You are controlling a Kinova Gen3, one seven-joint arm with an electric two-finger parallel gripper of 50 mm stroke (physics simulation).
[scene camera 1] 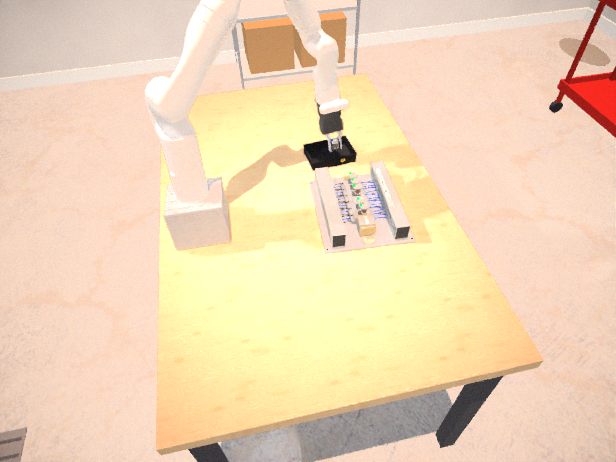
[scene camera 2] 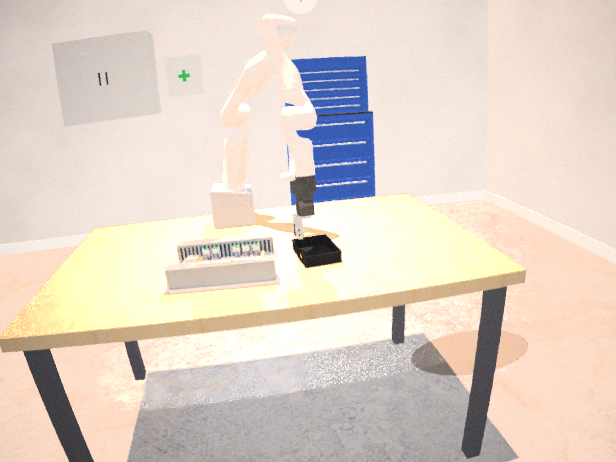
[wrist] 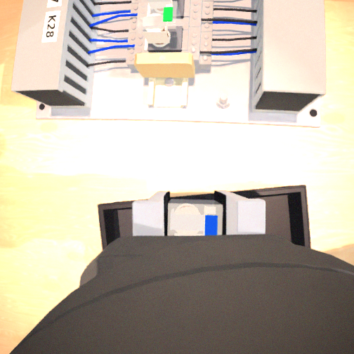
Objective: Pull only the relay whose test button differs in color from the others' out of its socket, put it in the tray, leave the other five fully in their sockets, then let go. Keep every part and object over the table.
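Pixels of known places: gripper, fingertip midpoint: [scene camera 1: 335, 148] [scene camera 2: 298, 236]; arm's base, origin of the base link: [scene camera 1: 192, 194] [scene camera 2: 233, 187].
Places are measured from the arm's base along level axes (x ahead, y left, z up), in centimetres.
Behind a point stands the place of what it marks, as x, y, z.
My gripper [scene camera 1: 335, 147] {50.2, 8.5, -6.3} [scene camera 2: 299, 235] {50.2, 8.5, -6.3} [wrist: 191, 207] is shut on a pale relay [wrist: 186, 223] with a blue test button [wrist: 211, 226]. It holds the relay low over the black tray [scene camera 1: 325, 163] {46.5, 8.5, -11.4} [scene camera 2: 324, 259] {58.6, 13.0, -11.8} [wrist: 306, 216]; in the wrist view a finger stands on each side of it. In scene camera 2 the fingertips are at the tray's back left rim. The relay's underside is hidden, so contact with the tray floor cannot be told. Several relays with green buttons [scene camera 1: 354, 186] {47.3, -10.6, -6.8} [scene camera 2: 236, 248] {49.4, -10.5, -6.7} [wrist: 168, 14] stand in the socket row, with a gap in the row in scene camera 2.
The socket row sits on a pale panel [scene camera 1: 352, 245] {38.3, -27.0, -13.2} [wrist: 115, 109] between two tall grey wire ducts [scene camera 1: 330, 210] {36.1, -16.5, -7.2} [scene camera 1: 390, 200] {54.3, -20.6, -7.1}, beside the tray. Blue and black wires run to the ducts. A tan end block [scene camera 1: 367, 228] {43.7, -25.7, -9.6} [wrist: 165, 64] closes the row. The robot's base [scene camera 1: 197, 220] {-1.3, -8.4, -2.4} stands at the table's left.
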